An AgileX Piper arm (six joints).
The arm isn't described. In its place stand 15 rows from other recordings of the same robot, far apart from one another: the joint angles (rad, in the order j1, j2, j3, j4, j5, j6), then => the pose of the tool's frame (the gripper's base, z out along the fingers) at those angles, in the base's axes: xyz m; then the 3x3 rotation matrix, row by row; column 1 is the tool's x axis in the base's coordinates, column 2 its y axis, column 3 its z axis.
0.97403, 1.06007, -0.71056, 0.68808, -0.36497, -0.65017 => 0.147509 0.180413 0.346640; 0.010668 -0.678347 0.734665; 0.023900 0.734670 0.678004; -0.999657 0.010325 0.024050
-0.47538, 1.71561, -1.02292, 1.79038, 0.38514, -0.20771 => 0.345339 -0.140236 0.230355; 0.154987 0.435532 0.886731; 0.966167 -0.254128 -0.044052; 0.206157 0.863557 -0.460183
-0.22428, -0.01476, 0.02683, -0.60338, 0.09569, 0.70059 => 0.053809 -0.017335 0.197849; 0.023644 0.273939 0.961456; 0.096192 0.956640 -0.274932; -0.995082 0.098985 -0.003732
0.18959, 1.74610, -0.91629, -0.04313, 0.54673, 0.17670 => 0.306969 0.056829 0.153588; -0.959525 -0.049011 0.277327; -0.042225 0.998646 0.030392; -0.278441 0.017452 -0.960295
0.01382, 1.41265, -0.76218, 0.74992, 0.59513, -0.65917 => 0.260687 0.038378 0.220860; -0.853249 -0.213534 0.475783; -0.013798 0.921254 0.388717; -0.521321 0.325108 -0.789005
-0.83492, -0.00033, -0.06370, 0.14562, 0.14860, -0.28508 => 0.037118 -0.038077 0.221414; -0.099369 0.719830 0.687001; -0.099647 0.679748 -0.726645; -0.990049 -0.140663 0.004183
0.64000, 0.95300, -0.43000, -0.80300, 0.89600, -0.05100 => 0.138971 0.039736 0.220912; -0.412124 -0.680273 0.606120; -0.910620 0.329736 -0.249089; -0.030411 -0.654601 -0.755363
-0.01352, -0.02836, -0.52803, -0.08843, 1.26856, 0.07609 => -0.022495 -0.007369 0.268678; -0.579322 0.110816 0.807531; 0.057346 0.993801 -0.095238; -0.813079 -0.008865 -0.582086
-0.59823, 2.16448, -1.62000, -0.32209, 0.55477, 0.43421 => 0.383147 -0.279493 0.169545; -0.582493 0.731682 0.354038; 0.584515 0.679724 -0.443077; -0.564840 -0.051149 -0.823614
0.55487, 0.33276, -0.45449, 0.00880, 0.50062, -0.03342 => 0.062352 0.039100 0.299094; -0.230703 -0.536372 0.811838; -0.173229 0.843657 0.508168; -0.957480 -0.023398 -0.287550
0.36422, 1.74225, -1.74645, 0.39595, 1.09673, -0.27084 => 0.345926 0.165296 0.368856; -0.726795 -0.577037 0.372556; -0.359685 0.781838 0.509271; -0.585146 0.236132 -0.775787
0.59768, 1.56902, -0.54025, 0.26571, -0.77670, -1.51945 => 0.250323 0.150142 0.199429; 0.355482 -0.242899 0.902570; -0.912102 0.120827 0.391753; -0.204211 -0.962497 -0.178597
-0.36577, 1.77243, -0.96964, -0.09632, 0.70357, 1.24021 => 0.289319 -0.116873 0.154282; -0.026454 0.992342 0.120651; 0.992801 0.040185 -0.112834; -0.116819 0.116797 -0.986262
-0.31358, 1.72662, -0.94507, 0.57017, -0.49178, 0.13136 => 0.348158 -0.137283 0.228899; 0.116974 0.577877 0.807698; 0.573874 0.624429 -0.529866; -0.810547 0.525497 -0.258586
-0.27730, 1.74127, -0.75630, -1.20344, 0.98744, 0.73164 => 0.239684 -0.141920 0.156192; -0.990990 0.078627 -0.108428; 0.133836 0.612562 -0.779009; 0.005168 -0.786502 -0.617566
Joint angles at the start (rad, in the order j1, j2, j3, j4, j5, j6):
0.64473 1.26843 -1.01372 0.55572 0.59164 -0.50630
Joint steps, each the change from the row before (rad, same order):
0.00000 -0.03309 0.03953 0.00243 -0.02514 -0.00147
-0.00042 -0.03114 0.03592 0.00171 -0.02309 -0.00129
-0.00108 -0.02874 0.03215 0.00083 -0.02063 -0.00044
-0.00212 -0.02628 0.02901 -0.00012 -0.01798 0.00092
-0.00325 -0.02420 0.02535 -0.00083 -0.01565 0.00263
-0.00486 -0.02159 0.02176 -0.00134 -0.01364 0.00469
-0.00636 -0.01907 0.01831 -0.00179 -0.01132 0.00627
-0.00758 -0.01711 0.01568 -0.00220 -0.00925 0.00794
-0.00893 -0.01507 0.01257 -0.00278 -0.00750 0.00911
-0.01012 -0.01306 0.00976 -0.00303 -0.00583 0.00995
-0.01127 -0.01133 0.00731 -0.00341 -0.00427 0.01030
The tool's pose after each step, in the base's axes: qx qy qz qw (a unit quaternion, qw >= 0); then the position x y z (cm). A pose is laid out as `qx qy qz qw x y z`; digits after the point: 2 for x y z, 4 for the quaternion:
-0.3510 0.8210 0.2550 0.3712 19.44 17.86 32.65
-0.3462 0.8196 0.2538 0.3794 18.89 17.32 32.45
-0.3415 0.8184 0.2524 0.3872 18.40 16.81 32.26
-0.3367 0.8176 0.2509 0.3941 17.97 16.33 32.07
-0.3313 0.8170 0.2495 0.4006 17.59 15.87 31.92
-0.3250 0.8170 0.2482 0.4066 17.29 15.43 31.80
-0.3181 0.8174 0.2470 0.4120 17.06 15.01 31.71
-0.3105 0.8182 0.2459 0.4168 16.88 14.61 31.63
-0.3024 0.8192 0.2448 0.4213 16.75 14.23 31.60
-0.2938 0.8205 0.2436 0.4255 16.67 13.86 31.59
-0.2851 0.8219 0.2423 0.4295 16.64 13.51 31.62

